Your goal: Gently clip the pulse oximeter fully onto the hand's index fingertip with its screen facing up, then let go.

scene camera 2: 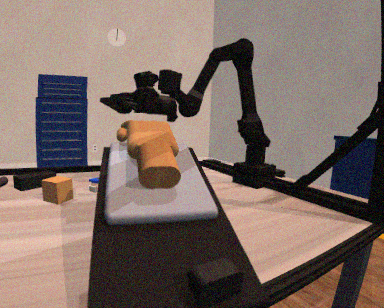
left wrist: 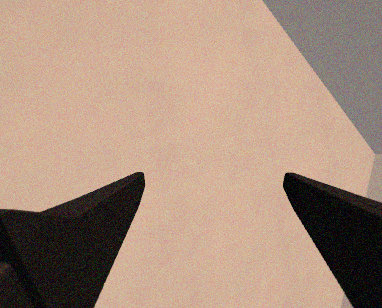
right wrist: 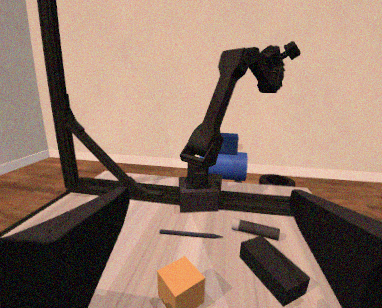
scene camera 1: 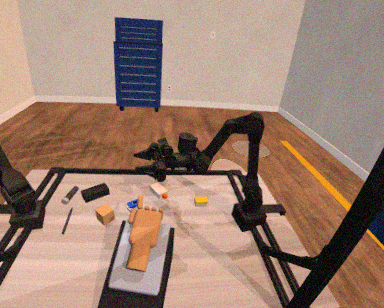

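Where they show: left gripper, between the fingertips: (left wrist: 212,178); right gripper, between the fingertips: (scene camera 2: 104,98) (right wrist: 210,196) (scene camera 1: 134,161); left arm's base, origin of its link: (right wrist: 197,183) (scene camera 1: 26,209); right arm's base, origin of its link: (scene camera 2: 255,164) (scene camera 1: 250,209).
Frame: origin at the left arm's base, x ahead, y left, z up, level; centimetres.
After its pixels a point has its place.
The pulse oximeter, a small blue and white clip (scene camera 1: 132,204) {x 39.7, y -4.0, z -2.7 cm} (scene camera 2: 94,181) {x 38.4, y -4.7, z -2.9 cm}, lies on the table just left of the index finger in scene camera 1. It is partly hidden in scene camera 2, and its screen is too small to make out. The orange hand (scene camera 1: 145,232) {x 39.4, y -30.9, z 10.4 cm} (scene camera 2: 155,145) {x 36.8, y -34.7, z 9.2 cm} rests on a grey pad (scene camera 1: 120,272) {x 30.9, y -36.8, z 3.3 cm} (scene camera 2: 200,202) {x 38.2, y -42.7, z 2.6 cm}, its index finger (scene camera 1: 140,202) pointing toward the table's far edge. My right gripper (scene camera 1: 136,162) {x 41.2, y -5.1, z 18.4 cm} (scene camera 2: 102,100) {x 41.2, y -5.1, z 18.4 cm} is open and empty, raised beyond the hand. My left gripper (left wrist: 212,178) {x -42.5, y 39.7, z 43.0 cm} is open and empty, facing a plain wall.
An orange cube (scene camera 1: 105,214) {x 28.8, y -8.6, z -1.0 cm} (scene camera 2: 57,190) {x 27.9, y -9.4, z -2.7 cm} (right wrist: 180,282) {x 29.9, y -6.2, z -0.9 cm}, a black box (scene camera 1: 95,192) {x 25.6, y 7.4, z -2.5 cm} (right wrist: 274,270) {x 28.0, y 8.7, z -2.4 cm}, a pen (scene camera 1: 67,221) {x 14.2, y -4.5, z -5.1 cm} (right wrist: 190,233) {x 14.5, y -3.3, z -5.1 cm} and a grey tube (scene camera 1: 70,195) {x 15.0, y 9.7, z -3.8 cm} (right wrist: 257,229) {x 15.9, y 11.1, z -3.9 cm} lie at the left in scene camera 1. A white item (scene camera 1: 158,189) {x 52.7, y 3.3, z -3.1 cm} and a yellow block (scene camera 1: 201,200) {x 68.4, y -9.6, z -2.7 cm} lie right of the fingertip.
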